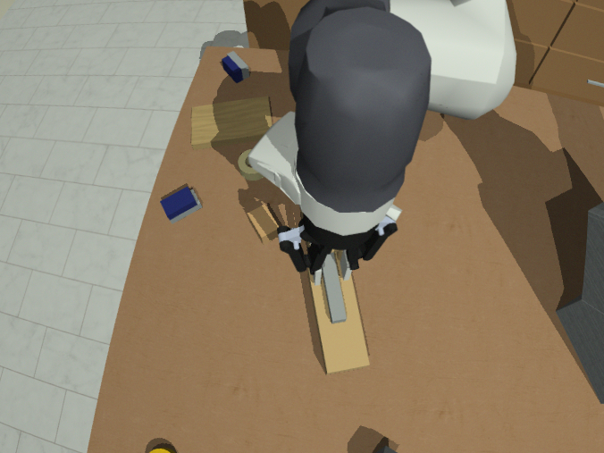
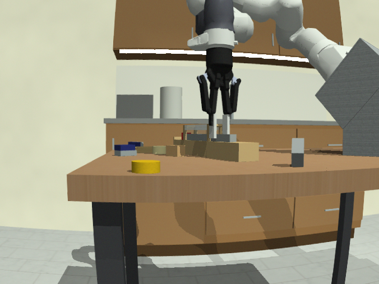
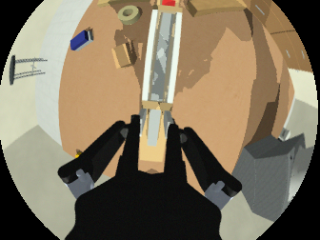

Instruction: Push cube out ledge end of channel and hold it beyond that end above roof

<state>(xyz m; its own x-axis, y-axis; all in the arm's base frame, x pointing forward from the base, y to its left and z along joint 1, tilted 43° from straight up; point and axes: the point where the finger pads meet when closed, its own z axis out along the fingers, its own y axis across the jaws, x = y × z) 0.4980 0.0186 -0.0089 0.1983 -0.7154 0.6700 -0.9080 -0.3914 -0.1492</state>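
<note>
Right now the red cube is 22 cm to the right of my hand, 5 cm ahead of it and 3 cm below it. Also, from my hand: tan box 11 cm ahead, 9 cm to the right, 7 cm below; blue block 25 cm ahead, 12 cm to the right, 7 cm below; wooden channel 10 cm to the right, 3 cm below, 2 cm ahead.
</note>
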